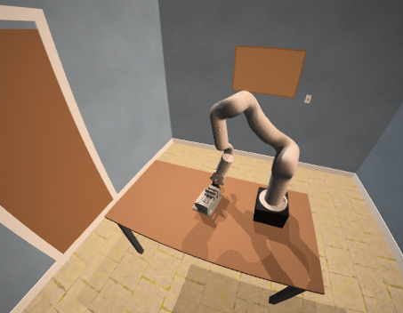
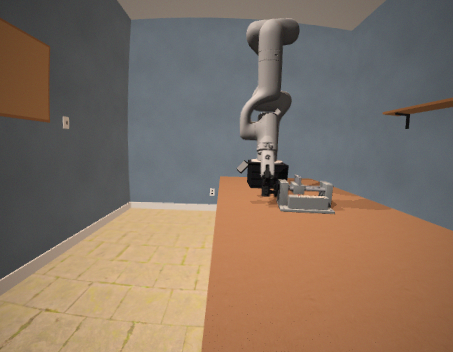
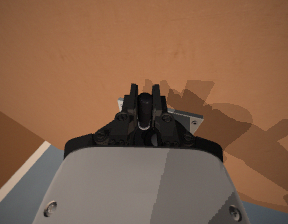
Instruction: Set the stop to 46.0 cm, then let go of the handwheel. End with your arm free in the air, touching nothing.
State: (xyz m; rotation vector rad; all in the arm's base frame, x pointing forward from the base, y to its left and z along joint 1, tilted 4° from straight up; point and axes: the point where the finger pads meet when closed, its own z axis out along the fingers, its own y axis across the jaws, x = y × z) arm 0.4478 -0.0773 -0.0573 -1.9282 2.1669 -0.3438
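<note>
The dark round handwheel handle lies 1 cm to the left of my hand. The rest, counted from my hand: black handwheel (2 cm to the left).
</note>
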